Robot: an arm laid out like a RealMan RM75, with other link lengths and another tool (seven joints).
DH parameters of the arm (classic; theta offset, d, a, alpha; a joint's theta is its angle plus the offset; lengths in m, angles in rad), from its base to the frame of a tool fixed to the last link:
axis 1: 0 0.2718 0 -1.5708
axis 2: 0 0 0 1.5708
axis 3: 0 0.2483 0 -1.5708
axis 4: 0 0 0 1.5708
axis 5: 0 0.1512 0 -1.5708
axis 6: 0 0 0 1.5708
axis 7: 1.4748 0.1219 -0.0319 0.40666
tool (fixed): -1.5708 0.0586 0 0
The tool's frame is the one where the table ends.
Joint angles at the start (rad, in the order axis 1, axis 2, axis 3, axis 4, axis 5, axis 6, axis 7): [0.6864 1.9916 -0.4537 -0.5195 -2.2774 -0.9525 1.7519]
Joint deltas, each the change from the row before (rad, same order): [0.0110 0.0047 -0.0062 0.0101 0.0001 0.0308 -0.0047]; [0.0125 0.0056 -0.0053 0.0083 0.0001 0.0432 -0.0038]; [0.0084 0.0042 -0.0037 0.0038 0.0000 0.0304 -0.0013]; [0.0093 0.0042 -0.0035 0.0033 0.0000 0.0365 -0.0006]
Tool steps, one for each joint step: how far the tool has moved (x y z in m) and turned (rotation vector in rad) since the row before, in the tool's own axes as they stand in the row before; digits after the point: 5 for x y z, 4 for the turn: [-0.00324 0.00044 0.00232 0.0155 0.0007 -0.0028]; [-0.00415 -0.00137 0.00168 0.0269 -0.0023 0.0019]; [-0.00299 -0.00115 0.00085 0.0199 -0.0024 0.0022]; [-0.00349 -0.00209 0.00046 0.0255 -0.0039 0.0046]
